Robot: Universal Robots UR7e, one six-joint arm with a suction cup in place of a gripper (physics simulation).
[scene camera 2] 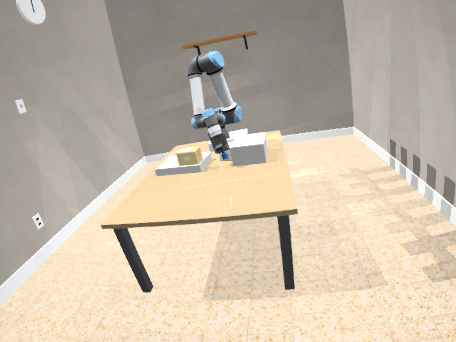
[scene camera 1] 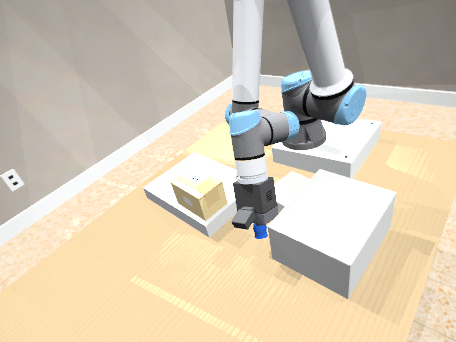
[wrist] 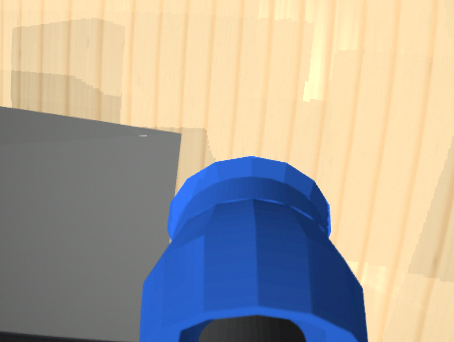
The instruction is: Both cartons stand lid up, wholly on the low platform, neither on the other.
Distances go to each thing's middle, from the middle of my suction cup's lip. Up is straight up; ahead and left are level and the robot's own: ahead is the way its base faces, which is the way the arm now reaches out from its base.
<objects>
I see my suction cup 15 cm past the white carton with tan lid [scene camera 1: 286, 188], 3 cm to the left of it and 2 cm above it. The rest, counted from my suction cup: tall white block [scene camera 1: 329, 232]: 13 cm to the left, 13 cm behind.
</objects>
